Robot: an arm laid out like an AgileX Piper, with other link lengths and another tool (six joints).
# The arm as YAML. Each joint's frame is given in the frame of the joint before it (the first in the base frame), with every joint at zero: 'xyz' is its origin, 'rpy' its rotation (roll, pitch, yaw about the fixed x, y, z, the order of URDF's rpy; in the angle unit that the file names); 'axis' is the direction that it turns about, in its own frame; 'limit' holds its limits. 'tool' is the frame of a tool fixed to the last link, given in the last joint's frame.
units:
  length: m
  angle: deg
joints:
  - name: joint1
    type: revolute
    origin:
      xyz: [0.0, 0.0, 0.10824]
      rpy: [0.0, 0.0, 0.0]
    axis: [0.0, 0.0, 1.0]
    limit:
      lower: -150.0
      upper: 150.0
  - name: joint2
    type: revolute
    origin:
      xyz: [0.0, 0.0, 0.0]
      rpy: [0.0, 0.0, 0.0]
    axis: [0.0, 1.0, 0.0]
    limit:
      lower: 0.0
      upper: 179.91
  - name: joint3
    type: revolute
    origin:
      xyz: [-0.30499, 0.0, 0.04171]
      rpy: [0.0, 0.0, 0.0]
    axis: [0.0, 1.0, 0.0]
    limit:
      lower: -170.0
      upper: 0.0
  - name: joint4
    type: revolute
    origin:
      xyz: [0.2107, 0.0, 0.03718]
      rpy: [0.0, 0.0, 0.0]
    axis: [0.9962, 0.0, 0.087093]
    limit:
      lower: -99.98
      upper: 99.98
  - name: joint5
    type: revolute
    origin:
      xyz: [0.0, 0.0, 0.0]
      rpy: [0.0, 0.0, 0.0]
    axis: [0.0, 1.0, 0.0]
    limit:
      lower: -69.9
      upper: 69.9
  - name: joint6
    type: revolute
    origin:
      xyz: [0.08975, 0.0, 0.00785]
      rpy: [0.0, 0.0, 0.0]
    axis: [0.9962, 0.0, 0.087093]
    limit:
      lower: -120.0
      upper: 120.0
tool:
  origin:
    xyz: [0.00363, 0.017, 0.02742]
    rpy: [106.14, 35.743, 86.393]
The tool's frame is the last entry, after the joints.
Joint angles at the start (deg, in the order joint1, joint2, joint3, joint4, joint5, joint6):
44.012 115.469 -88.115 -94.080 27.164 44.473
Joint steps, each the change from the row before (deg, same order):
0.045 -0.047 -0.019 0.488 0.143 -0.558
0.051 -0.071 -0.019 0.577 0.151 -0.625
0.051 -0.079 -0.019 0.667 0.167 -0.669
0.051 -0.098 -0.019 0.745 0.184 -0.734
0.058 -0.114 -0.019 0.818 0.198 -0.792
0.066 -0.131 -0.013 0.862 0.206 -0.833
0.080 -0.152 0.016 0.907 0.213 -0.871
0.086 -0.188 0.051 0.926 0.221 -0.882
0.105 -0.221 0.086 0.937 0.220 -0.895
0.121 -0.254 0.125 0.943 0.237 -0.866
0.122 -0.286 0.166 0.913 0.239 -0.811
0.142 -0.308 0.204 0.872 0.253 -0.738
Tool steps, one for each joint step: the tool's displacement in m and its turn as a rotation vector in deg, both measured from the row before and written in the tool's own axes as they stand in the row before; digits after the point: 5 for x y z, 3 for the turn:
0.00000 -0.00015 -0.00025 0.127 0.086 -0.152
-0.00010 -0.00023 -0.00036 0.131 0.113 -0.141
-0.00010 -0.00029 -0.00037 0.149 0.161 -0.118
-0.00016 -0.00039 -0.00042 0.166 0.186 -0.115
-0.00020 -0.00043 -0.00051 0.171 0.211 -0.114
-0.00023 -0.00047 -0.00062 0.167 0.225 -0.121
-0.00015 -0.00048 -0.00077 0.157 0.253 -0.141
-0.00017 -0.00061 -0.00093 0.154 0.266 -0.144
-0.00015 -0.00064 -0.00116 0.129 0.273 -0.160
-0.00013 -0.00071 -0.00136 0.124 0.294 -0.142
-0.00013 -0.00084 -0.00147 0.119 0.303 -0.122
-0.00008 -0.00085 -0.00165 0.110 0.309 -0.103

